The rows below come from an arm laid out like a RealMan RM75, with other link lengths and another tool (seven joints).
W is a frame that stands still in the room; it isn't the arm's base.
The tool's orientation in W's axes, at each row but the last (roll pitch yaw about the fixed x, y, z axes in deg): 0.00 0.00 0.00; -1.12 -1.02 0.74; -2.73 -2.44 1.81; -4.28 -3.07 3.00; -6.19 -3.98 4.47; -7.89 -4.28 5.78; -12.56 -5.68 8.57; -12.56 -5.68 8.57; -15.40 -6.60 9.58; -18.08 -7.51 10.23; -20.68 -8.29 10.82
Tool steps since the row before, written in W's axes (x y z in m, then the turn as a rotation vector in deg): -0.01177 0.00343 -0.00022 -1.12 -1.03 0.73; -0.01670 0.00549 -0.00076 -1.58 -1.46 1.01; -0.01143 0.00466 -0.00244 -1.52 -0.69 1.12; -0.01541 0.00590 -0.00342 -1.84 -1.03 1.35; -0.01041 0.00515 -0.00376 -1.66 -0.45 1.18; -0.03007 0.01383 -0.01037 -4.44 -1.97 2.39; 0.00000 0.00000 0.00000 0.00 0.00 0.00; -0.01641 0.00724 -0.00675 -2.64 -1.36 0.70; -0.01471 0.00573 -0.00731 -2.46 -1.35 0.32; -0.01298 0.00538 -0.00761 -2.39 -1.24 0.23; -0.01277 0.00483 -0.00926 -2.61 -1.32 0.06
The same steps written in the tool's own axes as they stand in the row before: -0.01177 0.00343 -0.00022 -1.12 -1.03 0.73; -0.01664 0.00571 -0.00035 -1.58 -1.46 1.01; -0.01137 0.00511 -0.00172 -1.49 -0.70 1.15; -0.01524 0.00687 -0.00210 -1.82 -1.04 1.38; -0.01021 0.00624 -0.00240 -1.60 -0.46 1.25; -0.02922 0.01776 -0.00583 -4.42 -1.87 2.49; 0.00000 0.00000 0.00000 0.00 0.00 0.00; -0.01574 0.01051 -0.00300 -2.73 -1.14 0.74; -0.01430 0.00932 -0.00335 -2.60 -1.05 0.36; -0.01271 0.00909 -0.00335 -2.52 -0.93 0.29; -0.01285 0.00932 -0.00448 -2.77 -0.92 0.15
